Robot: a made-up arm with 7 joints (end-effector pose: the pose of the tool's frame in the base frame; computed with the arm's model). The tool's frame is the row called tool.
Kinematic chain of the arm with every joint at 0, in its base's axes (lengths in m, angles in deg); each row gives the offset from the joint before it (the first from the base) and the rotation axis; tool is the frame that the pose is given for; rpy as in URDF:
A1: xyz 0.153 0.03 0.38 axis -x
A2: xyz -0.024 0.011 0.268 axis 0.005 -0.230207 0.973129
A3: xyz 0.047 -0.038 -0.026 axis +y
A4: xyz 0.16 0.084 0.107 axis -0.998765 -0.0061 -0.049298
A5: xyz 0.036 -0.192 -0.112 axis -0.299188 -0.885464 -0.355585
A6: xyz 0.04 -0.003 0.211 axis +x
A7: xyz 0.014 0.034 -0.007 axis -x
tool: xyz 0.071 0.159 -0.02 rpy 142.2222 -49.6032 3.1
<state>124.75 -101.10 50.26 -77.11 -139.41 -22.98 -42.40</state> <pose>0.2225 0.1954 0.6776 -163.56 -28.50 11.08</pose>
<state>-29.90 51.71 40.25 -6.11 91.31 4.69 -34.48</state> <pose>0.1411 0.0917 0.8096 -70.78 -45.82 -103.05</pose>
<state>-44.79 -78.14 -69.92 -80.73 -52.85 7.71 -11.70</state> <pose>0.2674 -0.5137 0.7464 -99.14 -13.88 -68.16</pose>
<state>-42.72 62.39 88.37 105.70 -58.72 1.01 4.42</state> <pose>0.2776 0.2444 0.4658 77.75 50.13 71.72</pose>
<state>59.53 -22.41 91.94 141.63 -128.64 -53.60 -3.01</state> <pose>0.3512 0.0138 0.4770 -19.88 -24.36 -154.43</pose>
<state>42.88 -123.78 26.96 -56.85 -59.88 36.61 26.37</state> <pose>-0.1158 -0.1960 0.6742 -124.32 -2.60 -116.28</pose>
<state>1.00 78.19 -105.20 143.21 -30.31 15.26 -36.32</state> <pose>-0.1495 -0.0872 0.9658 -92.48 -32.20 -140.07</pose>
